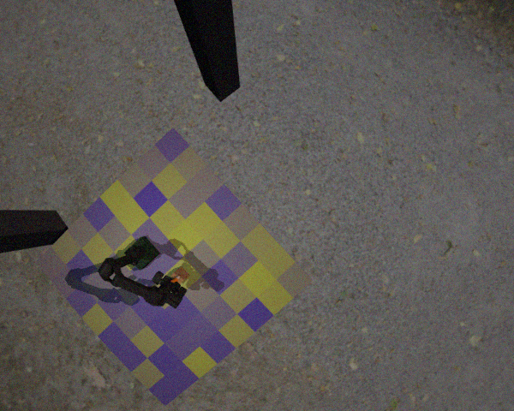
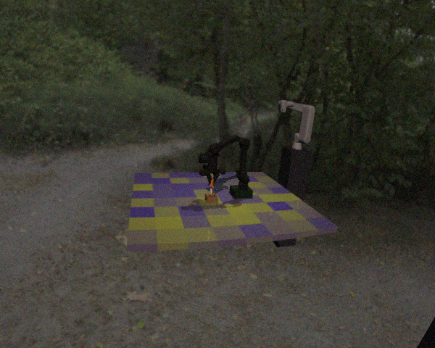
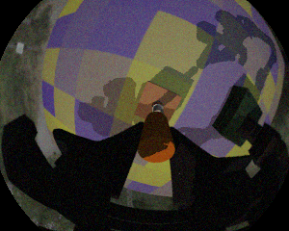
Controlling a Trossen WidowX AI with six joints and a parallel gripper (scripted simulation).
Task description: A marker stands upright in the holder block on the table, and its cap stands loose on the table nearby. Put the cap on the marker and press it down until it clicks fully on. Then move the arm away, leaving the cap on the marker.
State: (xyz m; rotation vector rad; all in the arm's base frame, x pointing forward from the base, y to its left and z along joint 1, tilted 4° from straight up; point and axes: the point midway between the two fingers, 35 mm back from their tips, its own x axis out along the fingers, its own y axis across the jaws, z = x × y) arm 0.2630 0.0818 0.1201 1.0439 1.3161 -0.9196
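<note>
My gripper tip is 50 mm above the pale marker. Round my gripper tip: orange cap: 10 mm above; then holder block: 110 mm below.
</note>
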